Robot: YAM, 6 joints.
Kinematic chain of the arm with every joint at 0, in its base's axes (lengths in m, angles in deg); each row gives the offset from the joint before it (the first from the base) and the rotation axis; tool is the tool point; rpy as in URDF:
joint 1: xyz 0 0 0.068 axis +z
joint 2: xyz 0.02 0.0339 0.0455 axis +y
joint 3: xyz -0.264 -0.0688 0 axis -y
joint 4: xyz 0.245 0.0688 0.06 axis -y
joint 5: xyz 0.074 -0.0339 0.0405 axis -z
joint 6: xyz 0.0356 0 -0.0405 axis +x
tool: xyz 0 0 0 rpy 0 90 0
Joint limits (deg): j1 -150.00..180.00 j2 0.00..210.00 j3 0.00..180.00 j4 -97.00..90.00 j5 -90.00..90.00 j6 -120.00..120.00
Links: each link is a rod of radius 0.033 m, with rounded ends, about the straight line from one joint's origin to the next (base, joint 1, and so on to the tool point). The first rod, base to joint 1, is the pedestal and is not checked.
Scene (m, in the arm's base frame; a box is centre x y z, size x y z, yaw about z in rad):
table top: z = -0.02
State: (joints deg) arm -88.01 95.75 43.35 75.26 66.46 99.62
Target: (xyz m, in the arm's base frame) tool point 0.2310 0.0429 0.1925
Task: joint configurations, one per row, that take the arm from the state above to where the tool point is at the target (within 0.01 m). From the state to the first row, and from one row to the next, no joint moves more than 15 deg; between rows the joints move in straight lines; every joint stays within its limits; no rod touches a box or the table.
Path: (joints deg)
1: -74.72 94.28 40.10 75.60 66.07 99.62
2: -61.43 92.81 36.85 75.93 65.68 99.62
3: -48.14 91.34 33.60 76.27 65.29 99.62
4: -34.85 89.87 30.34 76.61 64.89 99.62
5: -21.56 88.40 27.09 76.94 64.50 99.62
6: -8.28 86.93 23.84 77.28 64.11 99.62
7: 5.01 85.47 20.59 77.62 63.72 99.62
8: 18.30 84.00 17.34 77.95 63.33 99.62

